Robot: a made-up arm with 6 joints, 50 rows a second.
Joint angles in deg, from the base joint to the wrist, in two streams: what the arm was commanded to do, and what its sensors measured. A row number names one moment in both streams.
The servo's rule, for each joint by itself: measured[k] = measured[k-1] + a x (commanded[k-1-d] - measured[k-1]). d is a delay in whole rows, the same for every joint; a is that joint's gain. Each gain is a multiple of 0.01, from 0.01 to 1. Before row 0 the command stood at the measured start. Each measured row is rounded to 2 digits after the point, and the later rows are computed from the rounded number. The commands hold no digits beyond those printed.
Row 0, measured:
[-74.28, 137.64, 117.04, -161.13, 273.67, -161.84]
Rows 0 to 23, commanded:
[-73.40, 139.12, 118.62, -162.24, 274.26, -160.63]
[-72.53, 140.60, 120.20, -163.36, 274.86, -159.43]
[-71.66, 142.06, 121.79, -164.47, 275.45, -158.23]
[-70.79, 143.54, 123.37, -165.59, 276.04, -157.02]
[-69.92, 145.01, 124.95, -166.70, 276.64, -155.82]
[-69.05, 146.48, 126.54, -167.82, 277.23, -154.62]
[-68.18, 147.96, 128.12, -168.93, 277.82, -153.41]
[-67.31, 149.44, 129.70, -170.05, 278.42, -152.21]
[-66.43, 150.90, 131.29, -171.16, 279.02, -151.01]
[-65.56, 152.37, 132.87, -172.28, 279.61, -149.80]
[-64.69, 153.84, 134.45, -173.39, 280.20, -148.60]
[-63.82, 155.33, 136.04, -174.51, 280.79, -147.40]
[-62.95, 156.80, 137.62, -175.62, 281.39, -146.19]
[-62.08, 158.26, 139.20, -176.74, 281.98, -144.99]
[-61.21, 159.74, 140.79, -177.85, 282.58, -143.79]
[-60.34, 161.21, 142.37, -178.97, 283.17, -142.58]
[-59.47, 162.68, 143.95, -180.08, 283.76, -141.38]
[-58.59, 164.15, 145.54, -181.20, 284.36, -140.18]
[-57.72, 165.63, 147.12, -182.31, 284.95, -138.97]
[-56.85, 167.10, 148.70, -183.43, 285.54, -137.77]
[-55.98, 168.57, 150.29, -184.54, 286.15, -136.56]
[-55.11, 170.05, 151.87, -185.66, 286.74, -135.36]
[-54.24, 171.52, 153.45, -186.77, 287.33, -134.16]
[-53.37, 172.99, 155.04, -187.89, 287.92, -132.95]
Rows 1 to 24, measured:
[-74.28, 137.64, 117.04, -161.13, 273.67, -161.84]
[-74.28, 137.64, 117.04, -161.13, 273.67, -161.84]
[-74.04, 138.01, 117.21, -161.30, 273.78, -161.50]
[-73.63, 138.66, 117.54, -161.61, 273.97, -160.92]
[-73.10, 139.51, 118.01, -162.04, 274.24, -160.17]
[-72.48, 140.52, 118.60, -162.57, 274.56, -159.29]
[-71.79, 141.64, 119.30, -163.19, 274.93, -158.32]
[-71.05, 142.85, 120.10, -163.88, 275.34, -157.28]
[-70.28, 144.13, 120.98, -164.64, 275.79, -156.20]
[-69.48, 145.46, 121.94, -165.45, 276.26, -155.08]
[-68.66, 146.82, 122.97, -166.31, 276.76, -153.94]
[-67.82, 148.21, 124.06, -167.21, 277.27, -152.78]
[-66.97, 149.62, 125.20, -168.14, 277.80, -151.61]
[-66.12, 151.05, 126.39, -169.10, 278.34, -150.43]
[-65.26, 152.49, 127.63, -170.08, 278.89, -149.24]
[-64.40, 153.93, 128.90, -171.08, 279.45, -148.05]
[-63.54, 155.38, 130.21, -172.10, 280.01, -146.86]
[-62.68, 156.84, 131.55, -173.13, 280.58, -145.66]
[-61.81, 158.30, 132.91, -174.17, 281.15, -144.46]
[-60.94, 159.76, 134.30, -175.22, 281.73, -143.26]
[-60.07, 161.23, 135.71, -176.28, 282.31, -142.06]
[-59.20, 162.70, 137.14, -177.35, 282.89, -140.86]
[-58.33, 164.17, 138.59, -178.43, 283.48, -139.66]
[-57.46, 165.64, 140.05, -179.51, 284.07, -138.46]
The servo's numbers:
d 2
a 0.27 0.25 0.11 0.15 0.18 0.28

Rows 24 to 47, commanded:
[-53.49, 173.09, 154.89, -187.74, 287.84, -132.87]
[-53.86, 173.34, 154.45, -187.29, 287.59, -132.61]
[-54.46, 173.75, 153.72, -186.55, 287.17, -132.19]
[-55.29, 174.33, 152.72, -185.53, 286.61, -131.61]
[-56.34, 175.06, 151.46, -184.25, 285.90, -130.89]
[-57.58, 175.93, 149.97, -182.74, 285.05, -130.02]
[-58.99, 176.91, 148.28, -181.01, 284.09, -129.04]
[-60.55, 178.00, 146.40, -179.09, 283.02, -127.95]
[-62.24, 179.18, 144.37, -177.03, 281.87, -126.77]
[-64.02, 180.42, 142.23, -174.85, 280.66, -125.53]
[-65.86, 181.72, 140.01, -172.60, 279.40, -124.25]
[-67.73, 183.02, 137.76, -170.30, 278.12, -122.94]
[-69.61, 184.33, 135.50, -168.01, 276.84, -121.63]
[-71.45, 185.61, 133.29, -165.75, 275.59, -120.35]
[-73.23, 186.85, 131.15, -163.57, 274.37, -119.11]
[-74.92, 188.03, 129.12, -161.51, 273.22, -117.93]
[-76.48, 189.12, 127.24, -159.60, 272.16, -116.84]
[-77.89, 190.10, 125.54, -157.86, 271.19, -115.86]
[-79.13, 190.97, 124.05, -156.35, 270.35, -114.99]
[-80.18, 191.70, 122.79, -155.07, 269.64, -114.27]
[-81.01, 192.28, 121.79, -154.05, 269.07, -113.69]
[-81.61, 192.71, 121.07, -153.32, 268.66, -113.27]
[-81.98, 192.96, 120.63, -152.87, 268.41, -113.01]
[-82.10, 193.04, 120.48, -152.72, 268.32, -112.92]
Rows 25 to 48, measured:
[-56.59, 167.11, 141.52, -180.60, 284.66, -137.26]
[-55.72, 168.58, 143.01, -181.69, 285.25, -136.05]
[-55.12, 169.71, 144.32, -182.60, 285.72, -135.16]
[-54.78, 170.62, 145.43, -183.30, 286.06, -134.45]
[-54.69, 171.40, 146.34, -183.79, 286.26, -133.82]
[-54.85, 172.13, 147.04, -184.05, 286.32, -133.20]
[-55.25, 172.86, 147.53, -184.08, 286.24, -132.55]
[-55.88, 173.63, 147.80, -183.88, 286.03, -131.84]
[-56.72, 174.45, 147.85, -183.45, 285.68, -131.06]
[-57.75, 175.34, 147.69, -182.80, 285.20, -130.19]
[-58.96, 176.30, 147.32, -181.93, 284.60, -129.23]
[-60.33, 177.33, 146.76, -180.87, 283.89, -128.19]
[-61.82, 178.43, 146.02, -179.63, 283.08, -127.09]
[-63.42, 179.58, 145.11, -178.23, 282.19, -125.93]
[-65.09, 180.77, 144.05, -176.70, 281.23, -124.73]
[-66.81, 181.98, 142.87, -175.06, 280.21, -123.50]
[-68.54, 183.20, 141.58, -173.34, 279.16, -122.27]
[-70.26, 184.41, 140.21, -171.57, 278.09, -121.05]
[-71.94, 185.59, 138.78, -169.77, 277.02, -119.87]
[-73.55, 186.72, 137.32, -167.98, 275.97, -118.75]
[-75.06, 187.78, 135.86, -166.24, 274.96, -117.70]
[-76.44, 188.76, 134.42, -164.56, 274.00, -116.74]
[-77.67, 189.64, 133.03, -162.98, 273.11, -115.89]
[-78.73, 190.41, 131.71, -161.53, 272.31, -115.16]

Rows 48 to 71, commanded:
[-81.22, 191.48, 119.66, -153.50, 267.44, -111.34]
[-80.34, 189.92, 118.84, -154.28, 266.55, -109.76]
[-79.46, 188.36, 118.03, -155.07, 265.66, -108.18]
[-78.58, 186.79, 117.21, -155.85, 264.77, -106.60]
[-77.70, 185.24, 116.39, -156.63, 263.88, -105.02]
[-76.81, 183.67, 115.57, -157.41, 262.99, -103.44]
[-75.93, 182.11, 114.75, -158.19, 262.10, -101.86]
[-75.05, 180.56, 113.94, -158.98, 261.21, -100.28]
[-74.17, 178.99, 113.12, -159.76, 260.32, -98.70]
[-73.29, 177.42, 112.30, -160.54, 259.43, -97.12]
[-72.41, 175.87, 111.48, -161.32, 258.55, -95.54]
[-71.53, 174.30, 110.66, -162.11, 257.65, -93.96]
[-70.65, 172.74, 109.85, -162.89, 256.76, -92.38]
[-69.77, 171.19, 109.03, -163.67, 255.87, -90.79]
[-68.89, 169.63, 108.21, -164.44, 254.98, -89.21]
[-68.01, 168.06, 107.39, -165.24, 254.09, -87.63]
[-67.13, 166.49, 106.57, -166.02, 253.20, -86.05]
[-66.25, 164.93, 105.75, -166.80, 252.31, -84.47]
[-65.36, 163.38, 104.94, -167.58, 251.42, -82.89]
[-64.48, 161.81, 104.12, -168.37, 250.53, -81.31]
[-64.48, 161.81, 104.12, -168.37, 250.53, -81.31]
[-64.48, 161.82, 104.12, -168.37, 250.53, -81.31]
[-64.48, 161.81, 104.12, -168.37, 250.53, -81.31]
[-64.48, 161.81, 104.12, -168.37, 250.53, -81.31]
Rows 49 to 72, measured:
[-79.61, 191.05, 130.49, -160.23, 271.61, -114.56]
[-80.28, 191.55, 129.39, -159.10, 271.02, -114.10]
[-80.53, 191.53, 128.32, -158.26, 270.38, -113.33]
[-80.48, 191.13, 127.28, -157.66, 269.69, -112.33]
[-80.20, 190.44, 126.26, -157.27, 268.96, -111.17]
[-79.76, 189.53, 125.26, -157.06, 268.21, -109.89]
[-79.20, 188.46, 124.28, -157.00, 267.43, -108.53]
[-78.55, 187.26, 123.32, -157.06, 266.63, -107.10]
[-77.84, 185.97, 122.38, -157.23, 265.81, -105.63]
[-77.09, 184.62, 121.45, -157.49, 264.98, -104.13]
[-76.30, 183.21, 120.53, -157.83, 264.14, -102.61]
[-75.49, 181.76, 119.62, -158.24, 263.29, -101.07]
[-74.66, 180.29, 118.72, -158.70, 262.44, -99.52]
[-73.81, 178.79, 117.83, -159.21, 261.58, -97.96]
[-72.96, 177.28, 116.95, -159.76, 260.71, -96.40]
[-72.10, 175.76, 116.08, -160.35, 259.84, -94.83]
[-71.23, 174.23, 115.21, -160.96, 258.97, -93.26]
[-70.36, 172.69, 114.35, -161.60, 258.09, -91.68]
[-69.49, 171.14, 113.49, -162.26, 257.21, -90.10]
[-68.62, 169.59, 112.64, -162.94, 256.33, -88.52]
[-67.74, 168.04, 111.79, -163.64, 255.45, -86.94]
[-66.86, 166.48, 110.95, -164.35, 254.56, -85.36]
[-66.22, 165.31, 110.20, -164.95, 253.83, -84.23]
[-65.75, 164.44, 109.53, -165.46, 253.24, -83.41]

